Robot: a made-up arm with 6 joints. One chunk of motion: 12 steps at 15 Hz.
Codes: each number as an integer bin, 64 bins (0 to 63) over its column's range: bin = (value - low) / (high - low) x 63, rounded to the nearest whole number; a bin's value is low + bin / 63 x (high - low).
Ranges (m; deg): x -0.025..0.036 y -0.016..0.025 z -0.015..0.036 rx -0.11..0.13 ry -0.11..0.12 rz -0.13..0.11
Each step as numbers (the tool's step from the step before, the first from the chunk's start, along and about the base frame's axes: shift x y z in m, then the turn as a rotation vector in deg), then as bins.
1 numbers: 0.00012 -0.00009 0.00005 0.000 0.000 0.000
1 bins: 26 24 19 29 30 34
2 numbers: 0.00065 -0.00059 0.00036 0.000 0.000 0.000
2 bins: 26 24 19 29 30 34
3 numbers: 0.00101 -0.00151 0.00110 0.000 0.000 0.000
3 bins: 27 22 20 29 30 34
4 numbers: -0.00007 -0.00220 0.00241 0.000 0.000 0.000
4 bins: 26 21 22 29 30 34
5 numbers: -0.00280 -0.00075 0.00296 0.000 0.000 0.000
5 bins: 23 23 22 29 30 34
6 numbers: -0.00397 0.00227 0.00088 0.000 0.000 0.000
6 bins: 22 28 20 29 30 34
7 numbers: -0.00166 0.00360 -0.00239 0.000 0.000 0.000
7 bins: 24 30 16 29 30 34
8 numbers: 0.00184 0.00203 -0.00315 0.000 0.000 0.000
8 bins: 28 28 15 29 30 34
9 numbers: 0.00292 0.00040 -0.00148 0.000 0.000 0.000
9 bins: 29 25 17 29 30 34
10 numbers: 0.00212 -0.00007 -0.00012 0.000 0.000 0.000
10 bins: 28 24 18 29 30 34
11 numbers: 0.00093 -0.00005 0.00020 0.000 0.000 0.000
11 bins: 27 25 19 29 30 34
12 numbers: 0.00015 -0.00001 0.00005 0.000 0.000 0.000
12 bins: 26 25 19 29 30 34
